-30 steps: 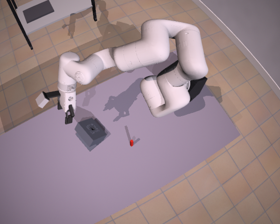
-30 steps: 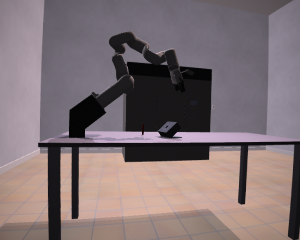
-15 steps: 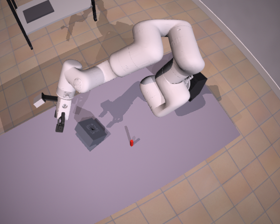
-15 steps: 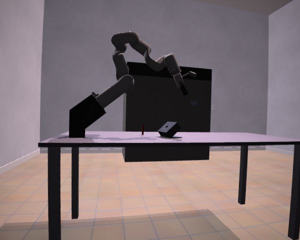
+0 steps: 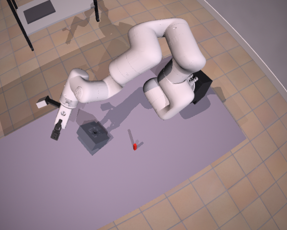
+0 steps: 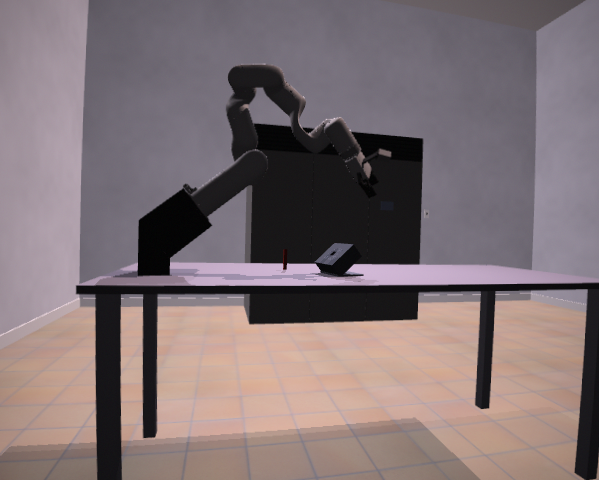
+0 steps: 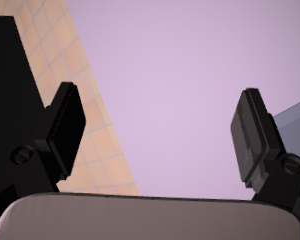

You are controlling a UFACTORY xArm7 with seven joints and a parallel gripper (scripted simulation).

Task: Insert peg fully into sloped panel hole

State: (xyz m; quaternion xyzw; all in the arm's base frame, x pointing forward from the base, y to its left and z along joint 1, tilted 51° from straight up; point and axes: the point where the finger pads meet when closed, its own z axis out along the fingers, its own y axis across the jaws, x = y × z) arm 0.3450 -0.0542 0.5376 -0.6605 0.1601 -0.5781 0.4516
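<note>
Right now the red peg is 320 mm behind my hand, 280 mm below it and 60 mm to the left of it.
</note>
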